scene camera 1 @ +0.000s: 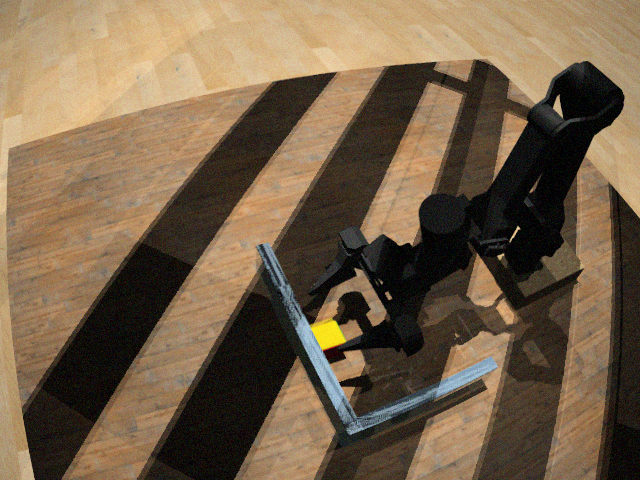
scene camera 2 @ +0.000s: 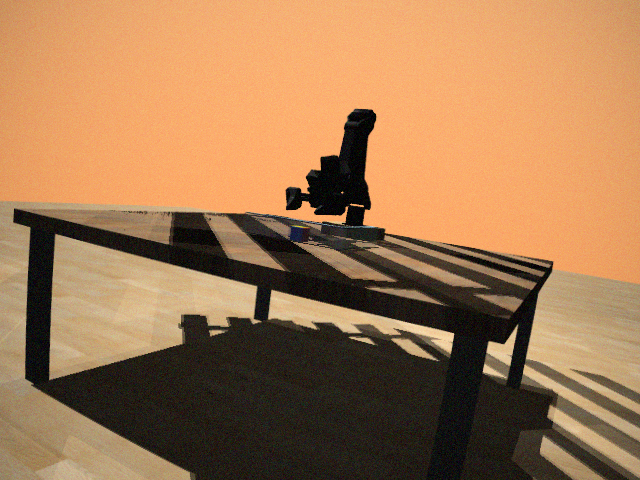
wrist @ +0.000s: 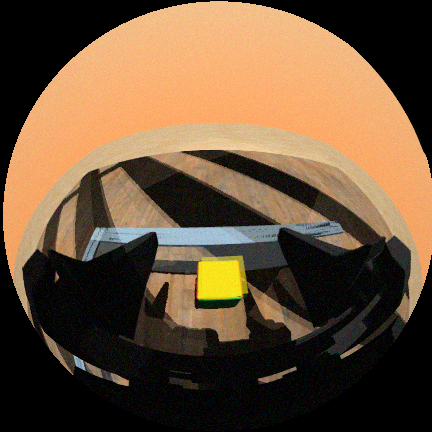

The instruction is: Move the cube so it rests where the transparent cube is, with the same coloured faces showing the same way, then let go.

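Seen in the pictures: gripper, fingertip midpoint: (scene camera 1: pixel 323 321) (scene camera 2: pixel 300 210) (wrist: pixel 218 236); arm's base at its link origin: (scene camera 1: pixel 522 257) (scene camera 2: pixel 354 225).
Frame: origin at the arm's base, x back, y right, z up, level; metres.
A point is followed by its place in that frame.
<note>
The cube (scene camera 1: pixel 328 334) {x -0.370, y -0.065, z -0.002 m} (scene camera 2: pixel 299 234) (wrist: pixel 219 280) {x -0.368, y -0.065, z -0.002 m} rests on the table, yellow face up. In the wrist view its near side is green and a thin red edge shows on its left; scene camera 2 shows a blue side. The transparent cube (wrist: pixel 244 280) {x -0.370, y -0.042, z -0.002 m} overlaps it almost wholly, showing as a faint yellow strip along the cube's far and right edges, so the two are slightly offset. My gripper (scene camera 1: pixel 327 320) {x -0.383, y -0.068, z 0.043 m} (wrist: pixel 218 236) {x -0.383, y -0.068, z 0.043 m} is open and empty, its fingers spread wide on either side of the cube and above it, touching neither side in the wrist view.
A low wall with a pale blue top forms an L; its long arm (scene camera 1: pixel 330 384) {x -0.392, y -0.149, z 0.018 m} (wrist: pixel 200 236) {x -0.400, y -0.086, z 0.019 m} runs close beyond the cube, its short arm (scene camera 1: pixel 439 387) {x -0.251, y -0.191, z 0.019 m} toward the robot's side. The arm's base block (scene camera 1: pixel 558 263) {x 0.073, y -0.028, z 0.000 m} stands on the striped, shadowed table (scene camera 1: pixel 103 170) {x -0.700, y 0.374, z -0.042 m} (scene camera 2: pixel 356 268) {x -0.602, y -0.415, z -0.041 m}.
</note>
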